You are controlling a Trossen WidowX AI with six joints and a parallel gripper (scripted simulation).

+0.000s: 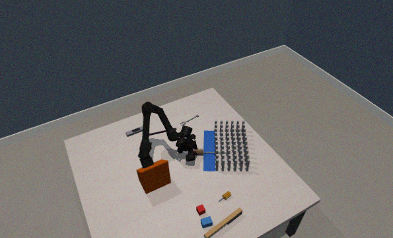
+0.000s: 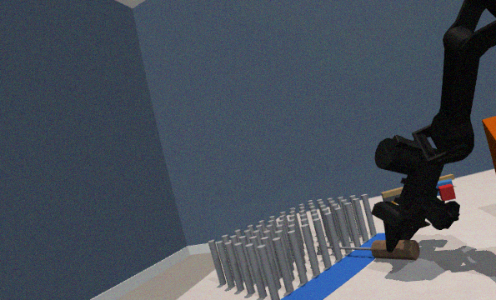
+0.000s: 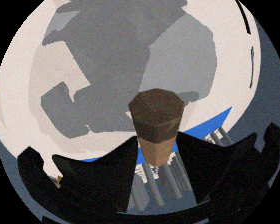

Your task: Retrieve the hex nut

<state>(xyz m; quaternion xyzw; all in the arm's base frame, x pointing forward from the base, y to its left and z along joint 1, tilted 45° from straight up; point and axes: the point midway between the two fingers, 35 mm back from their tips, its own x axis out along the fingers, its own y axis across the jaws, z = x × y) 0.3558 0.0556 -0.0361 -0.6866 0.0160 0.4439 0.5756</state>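
The blue taped strip is 9 cm ahead of my gripper tip, 2 cm to the right of it and 2 cm below it. Also, from my gripper tip: hook tool: 9 cm ahead, 6 cm to the right; then yellow-handled tool: 39 cm to the right, 5 cm behind; then grey fork-like tool: 32 cm to the left, 15 cm ahead, 2 cm below.
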